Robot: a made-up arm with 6 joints.
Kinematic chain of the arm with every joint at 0, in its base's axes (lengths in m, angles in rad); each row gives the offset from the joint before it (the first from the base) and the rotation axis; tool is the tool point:
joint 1: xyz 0 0 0.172 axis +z
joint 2: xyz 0 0 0 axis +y
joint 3: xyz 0 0 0.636 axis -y
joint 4: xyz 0 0 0 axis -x
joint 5: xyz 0.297 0 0 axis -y
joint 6: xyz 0 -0.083 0 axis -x
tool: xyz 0 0 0
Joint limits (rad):
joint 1: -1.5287..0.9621
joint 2: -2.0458..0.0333
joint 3: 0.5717..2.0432
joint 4: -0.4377..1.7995
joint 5: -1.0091..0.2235
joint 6: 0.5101..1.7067
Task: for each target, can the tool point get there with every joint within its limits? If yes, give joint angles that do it. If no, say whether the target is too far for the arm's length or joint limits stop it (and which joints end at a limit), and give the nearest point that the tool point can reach.
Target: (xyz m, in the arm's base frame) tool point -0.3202 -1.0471 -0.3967
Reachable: no: too far | nearest point -0.4020 -0.7220 -0.2685 | short by 0.359 m
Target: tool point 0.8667 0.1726 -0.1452
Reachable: no: joint limits stop it (at a limit: joint 1, joint 2, joint 3, joint 4) | nearest point -0.0095 0.6735 -0.4072 | short by 1.043 m
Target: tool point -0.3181 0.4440 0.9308
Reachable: yes | joints -1.0725 -0.6872 1.1998 0.6265 -0.5556 0.9668
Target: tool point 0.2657 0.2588 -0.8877
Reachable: no: too far | nearest point -0.0095 0.6735 -0.4072 | short by 0.692 m
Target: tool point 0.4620 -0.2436 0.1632
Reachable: no: joint limits stop it (at a limit: joint 2, joint 3, joint 4) | nearest point 0.2686 -0.1416 0.9297 | short by 0.797 m
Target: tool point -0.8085 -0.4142 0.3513
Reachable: yes | joints 0.4198 -1.5021 0.9554 0.9430 -0.0297 1.0029
